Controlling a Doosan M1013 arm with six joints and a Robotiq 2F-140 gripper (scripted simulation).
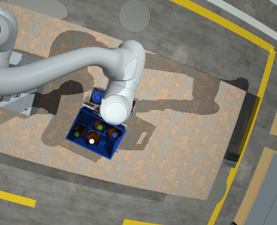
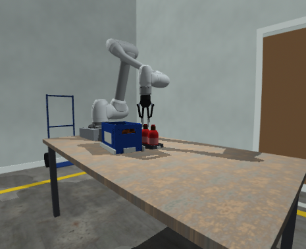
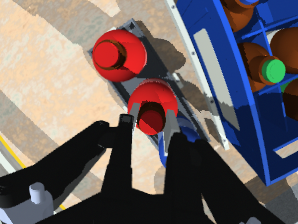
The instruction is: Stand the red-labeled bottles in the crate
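Now: the red bottle 90 mm below my hand. Also, from my hand: blue-capped bottle (90 mm behind, 10 mm to the left, 90 mm below); then dark tray (160 mm below); then red-labeled bottle (90 mm ahead, 10 mm to the right, 90 mm below).
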